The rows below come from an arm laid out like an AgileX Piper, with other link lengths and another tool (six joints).
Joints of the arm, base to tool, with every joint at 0 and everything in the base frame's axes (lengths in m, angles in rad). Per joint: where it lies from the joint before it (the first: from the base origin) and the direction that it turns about. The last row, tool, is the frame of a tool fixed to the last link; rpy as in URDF.
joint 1: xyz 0 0 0.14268 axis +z
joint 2: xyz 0 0 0 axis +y
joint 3: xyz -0.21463 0 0.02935 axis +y
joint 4: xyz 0.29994 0 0.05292 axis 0.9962 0 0.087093
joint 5: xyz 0 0 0 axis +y
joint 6: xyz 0.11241 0 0.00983 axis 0.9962 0 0.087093
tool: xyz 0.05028 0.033 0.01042 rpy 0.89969 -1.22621 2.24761
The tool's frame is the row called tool.
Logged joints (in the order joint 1, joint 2, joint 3, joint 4, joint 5, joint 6), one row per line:
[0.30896, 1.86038, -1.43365, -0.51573, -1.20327, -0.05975]
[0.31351, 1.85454, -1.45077, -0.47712, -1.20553, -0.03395]
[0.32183, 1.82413, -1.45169, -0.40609, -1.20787, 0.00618]
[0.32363, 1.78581, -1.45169, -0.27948, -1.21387, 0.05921]
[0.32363, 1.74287, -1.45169, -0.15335, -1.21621, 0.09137]
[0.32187, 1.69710, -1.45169, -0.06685, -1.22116, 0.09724]
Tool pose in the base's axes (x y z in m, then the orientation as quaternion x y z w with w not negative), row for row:
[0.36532, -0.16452, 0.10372, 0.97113, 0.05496, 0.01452, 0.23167]
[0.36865, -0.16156, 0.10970, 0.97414, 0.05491, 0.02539, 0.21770]
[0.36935, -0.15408, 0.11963, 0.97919, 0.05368, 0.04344, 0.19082]
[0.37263, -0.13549, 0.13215, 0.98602, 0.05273, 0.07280, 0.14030]
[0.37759, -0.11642, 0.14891, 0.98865, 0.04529, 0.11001, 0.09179]
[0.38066, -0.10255, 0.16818, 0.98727, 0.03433, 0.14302, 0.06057]
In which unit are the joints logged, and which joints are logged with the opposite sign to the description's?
The joints are logged in radians. Opposite sign: joint 1, joint 5, joint 6.
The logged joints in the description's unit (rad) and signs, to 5 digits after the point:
[-0.30896, 1.86038, -1.43365, -0.51573, 1.20327, 0.05975]
[-0.31351, 1.85454, -1.45077, -0.47712, 1.20553, 0.03395]
[-0.32183, 1.82413, -1.45169, -0.40609, 1.20787, -0.00618]
[-0.32363, 1.78581, -1.45169, -0.27948, 1.21387, -0.05921]
[-0.32363, 1.74287, -1.45169, -0.15335, 1.21621, -0.09137]
[-0.32187, 1.69710, -1.45169, -0.06685, 1.22116, -0.09724]

